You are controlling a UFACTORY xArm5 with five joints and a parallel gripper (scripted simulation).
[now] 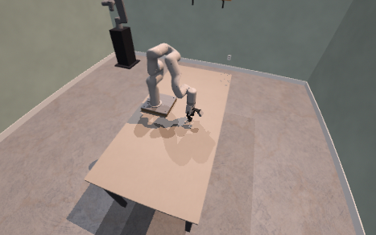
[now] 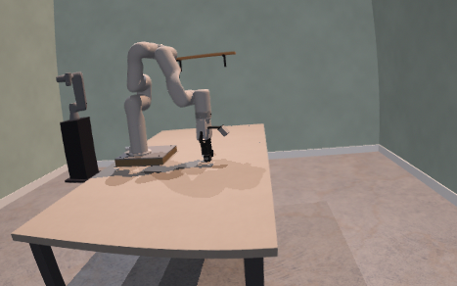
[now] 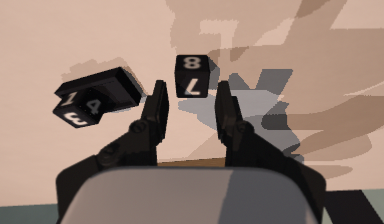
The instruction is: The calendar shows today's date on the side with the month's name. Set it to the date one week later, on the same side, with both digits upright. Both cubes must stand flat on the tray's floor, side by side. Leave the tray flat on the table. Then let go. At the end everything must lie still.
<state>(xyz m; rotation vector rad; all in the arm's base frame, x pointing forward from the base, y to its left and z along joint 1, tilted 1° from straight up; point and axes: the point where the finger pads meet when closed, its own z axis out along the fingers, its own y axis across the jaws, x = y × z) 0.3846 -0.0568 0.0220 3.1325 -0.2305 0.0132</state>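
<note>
Right now the black cube is 40 mm below my hand. The rest, counted from my hand: black calendar tray 100 mm to the left, 50 mm below, 10 mm behind.
</note>
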